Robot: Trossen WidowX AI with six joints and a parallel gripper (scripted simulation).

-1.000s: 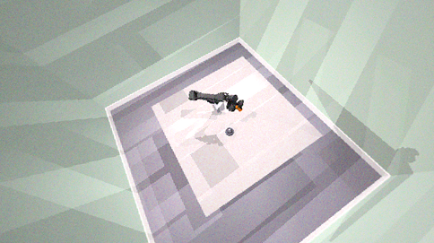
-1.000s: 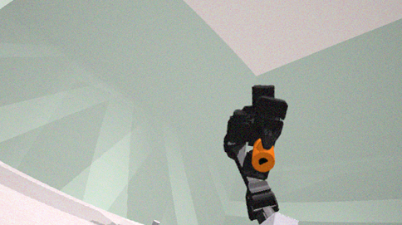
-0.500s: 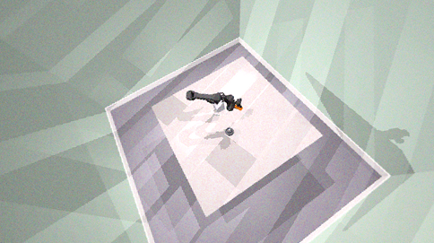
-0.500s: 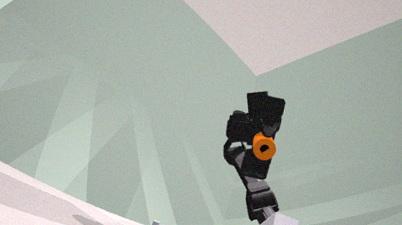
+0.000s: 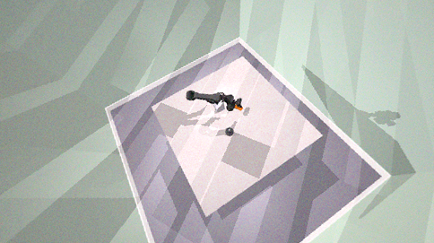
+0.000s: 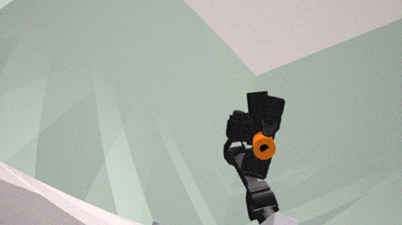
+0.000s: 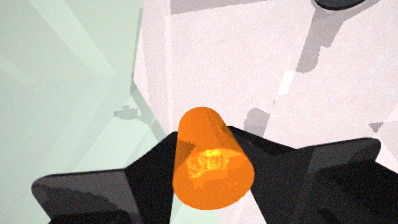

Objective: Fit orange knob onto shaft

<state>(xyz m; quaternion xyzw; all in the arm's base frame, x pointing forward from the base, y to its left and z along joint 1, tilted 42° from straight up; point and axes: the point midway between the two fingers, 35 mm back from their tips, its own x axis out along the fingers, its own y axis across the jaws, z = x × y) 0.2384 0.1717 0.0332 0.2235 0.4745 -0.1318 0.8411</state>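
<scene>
Right now the orange knob is 2 cm to the right of my gripper tip, 2 cm behind it and 2 cm above it. Round my gripper tip: round pedestal: 21 cm below, 16 cm to the right, 7 cm ahead.
</scene>
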